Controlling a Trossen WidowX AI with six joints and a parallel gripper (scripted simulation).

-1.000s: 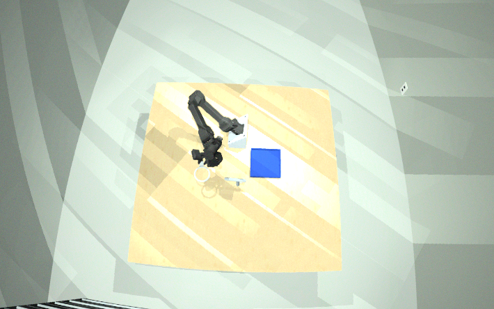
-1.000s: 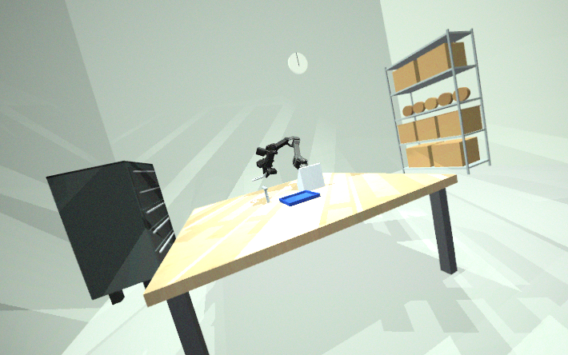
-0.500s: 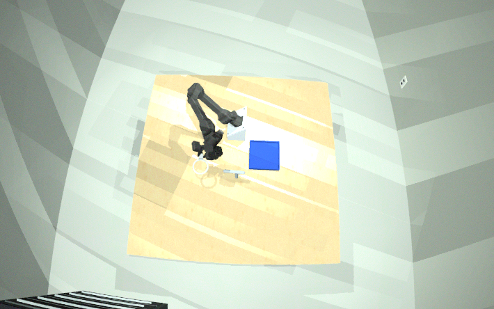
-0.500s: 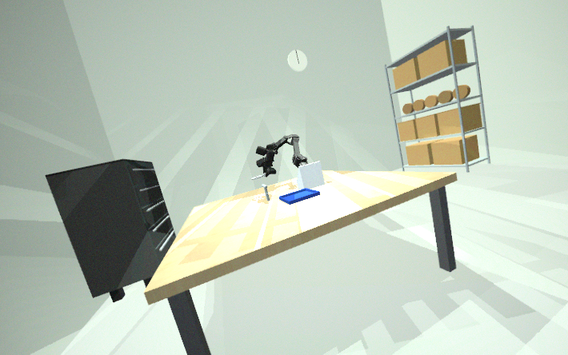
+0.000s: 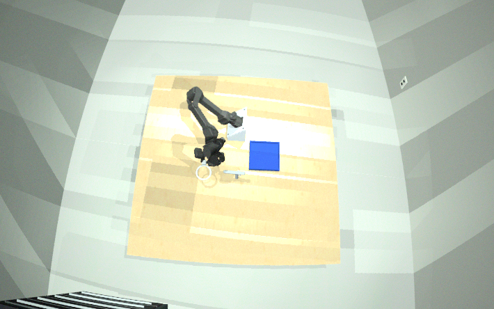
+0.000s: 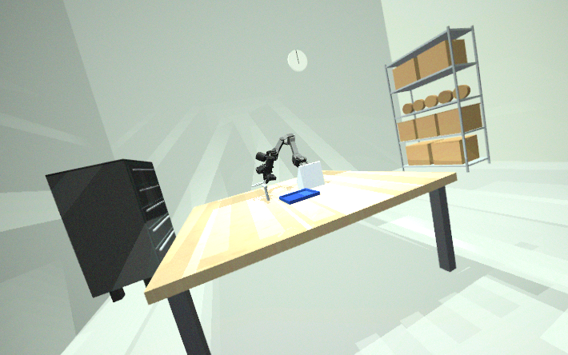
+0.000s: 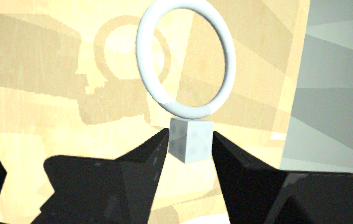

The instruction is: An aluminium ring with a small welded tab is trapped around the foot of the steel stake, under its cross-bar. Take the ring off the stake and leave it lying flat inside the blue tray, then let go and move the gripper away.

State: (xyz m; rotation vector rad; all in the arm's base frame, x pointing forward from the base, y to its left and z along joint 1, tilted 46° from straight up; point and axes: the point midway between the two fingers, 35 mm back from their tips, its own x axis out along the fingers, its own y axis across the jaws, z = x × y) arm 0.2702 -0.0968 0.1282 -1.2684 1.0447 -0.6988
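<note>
Right now the aluminium ring is 5 cm ahead of my gripper tip and 1 cm to the left of it. Also, from my gripper tip: blue tray (13 cm behind, 36 cm to the left, 9 cm below).
</note>
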